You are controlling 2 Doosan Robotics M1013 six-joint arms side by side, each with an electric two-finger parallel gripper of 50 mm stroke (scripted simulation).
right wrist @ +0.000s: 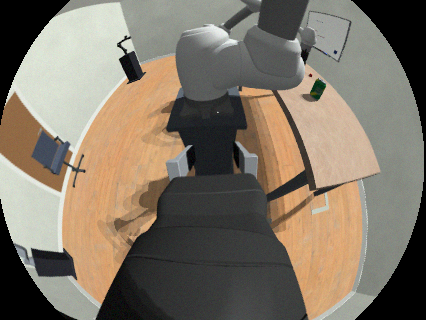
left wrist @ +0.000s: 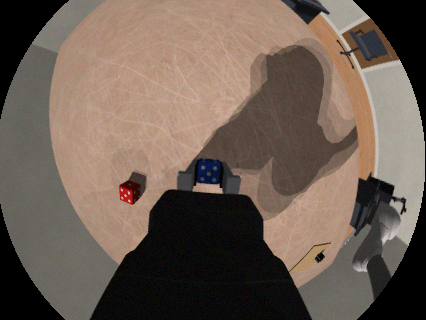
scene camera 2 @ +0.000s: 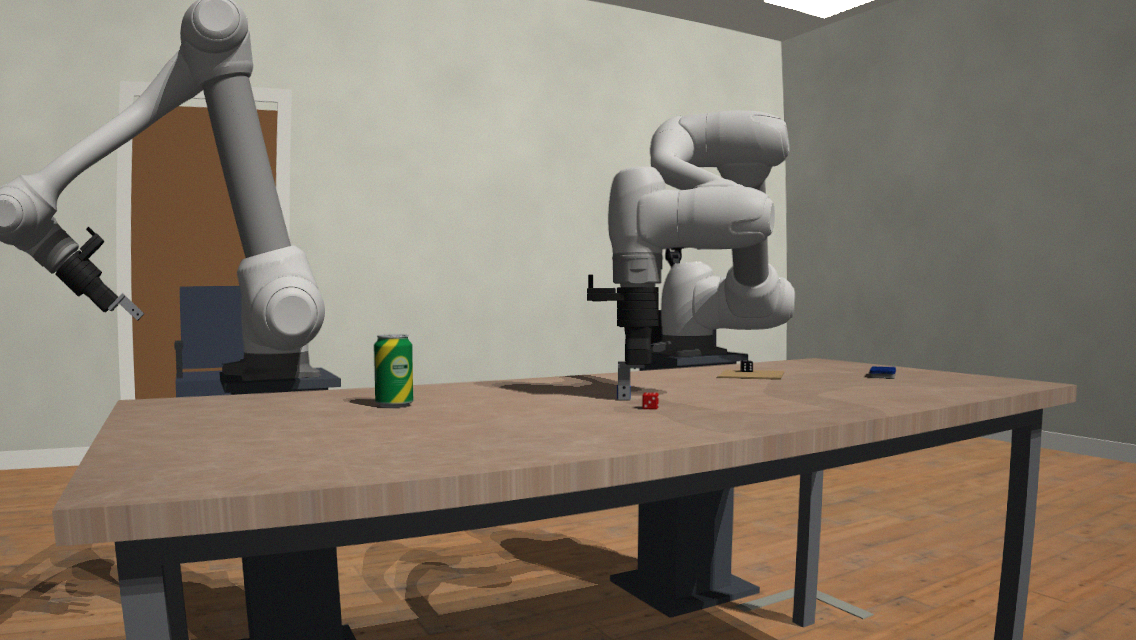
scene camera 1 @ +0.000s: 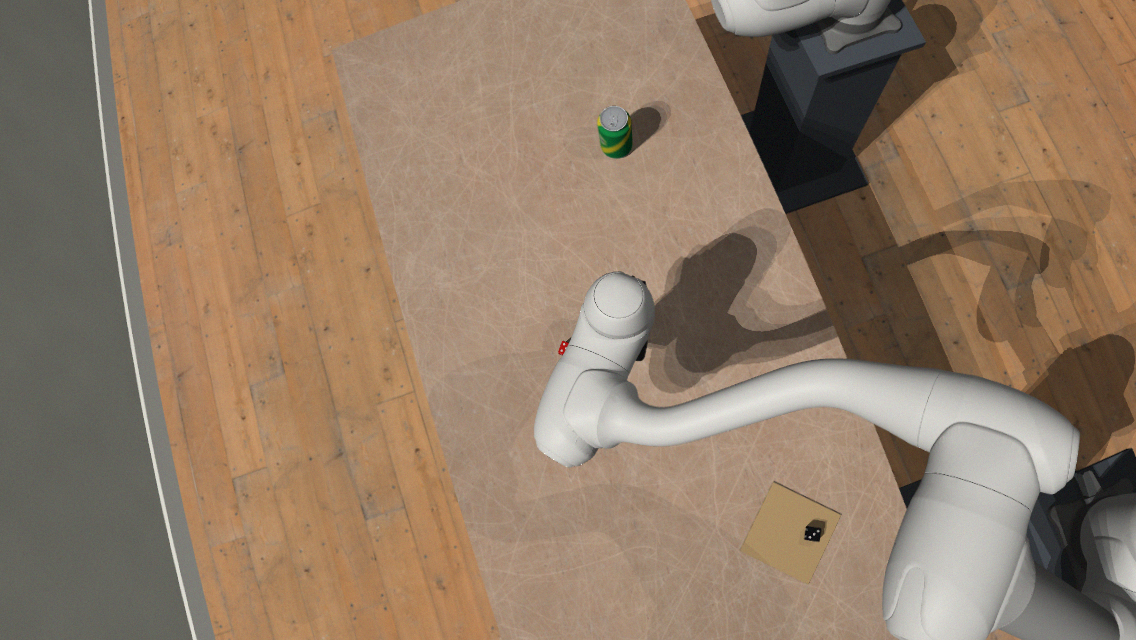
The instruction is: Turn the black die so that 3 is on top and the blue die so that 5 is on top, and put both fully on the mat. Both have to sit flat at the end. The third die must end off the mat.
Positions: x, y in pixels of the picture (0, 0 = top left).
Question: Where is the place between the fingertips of my left gripper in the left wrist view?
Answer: At 208, 168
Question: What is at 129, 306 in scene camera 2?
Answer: My right gripper.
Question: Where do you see a tan mat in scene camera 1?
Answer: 776, 537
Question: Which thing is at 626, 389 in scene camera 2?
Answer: My left gripper.
